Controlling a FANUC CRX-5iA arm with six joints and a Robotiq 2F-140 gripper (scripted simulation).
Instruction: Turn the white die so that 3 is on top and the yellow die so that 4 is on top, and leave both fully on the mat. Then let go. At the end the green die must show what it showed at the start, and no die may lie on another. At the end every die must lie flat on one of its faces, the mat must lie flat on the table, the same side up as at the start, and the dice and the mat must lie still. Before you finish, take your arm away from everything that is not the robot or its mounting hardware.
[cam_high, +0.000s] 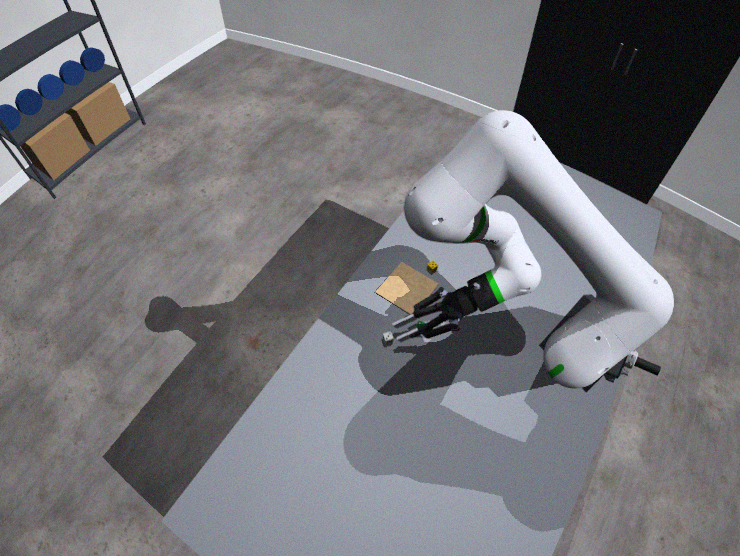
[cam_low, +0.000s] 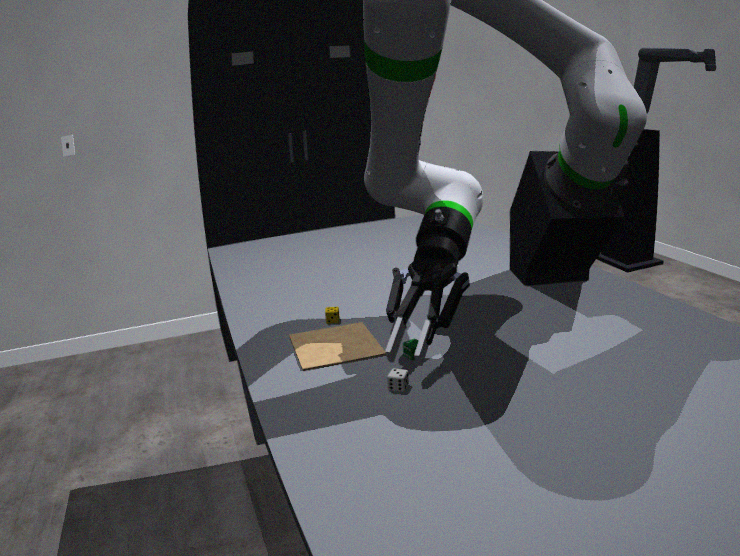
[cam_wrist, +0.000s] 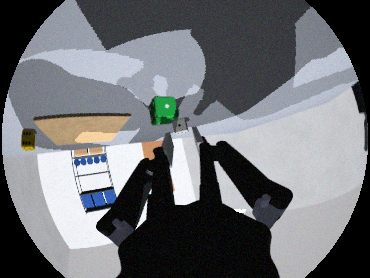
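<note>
The white die is 3 cm ahead of my hand, 4 cm to the left of it and 4 cm below it. Round my hand: tan mat 9 cm ahead, 14 cm to the right, 5 cm below; then green die 2 cm behind, 4 cm to the right, 4 cm below; then yellow die 6 cm ahead, 24 cm to the right, 4 cm below.
</note>
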